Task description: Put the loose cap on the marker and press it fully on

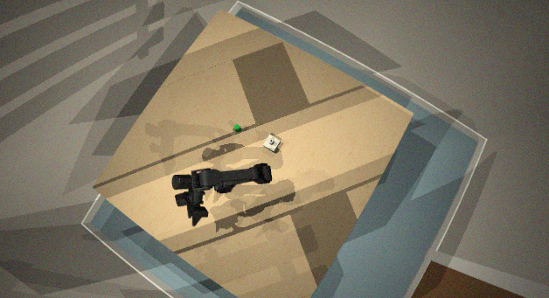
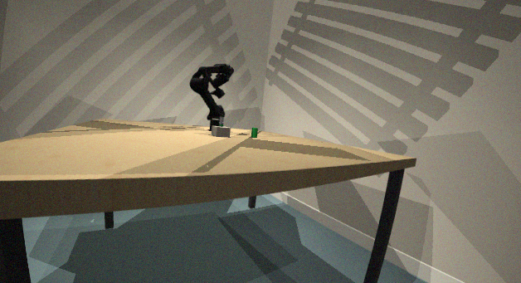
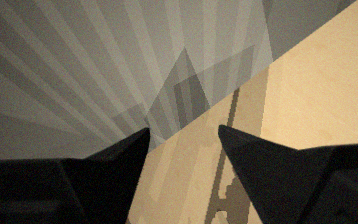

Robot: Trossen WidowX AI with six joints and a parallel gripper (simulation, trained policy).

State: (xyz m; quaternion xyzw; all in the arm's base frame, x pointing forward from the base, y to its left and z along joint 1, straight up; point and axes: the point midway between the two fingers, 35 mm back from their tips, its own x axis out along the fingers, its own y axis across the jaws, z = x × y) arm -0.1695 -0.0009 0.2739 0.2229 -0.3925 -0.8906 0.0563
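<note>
The green cap lies 470 mm ahead of my gripper tip, 120 mm to the left of it and 240 mm below it. Round my gripper tip: holder block (490 mm ahead, 70 mm to the right, 240 mm below).
</note>
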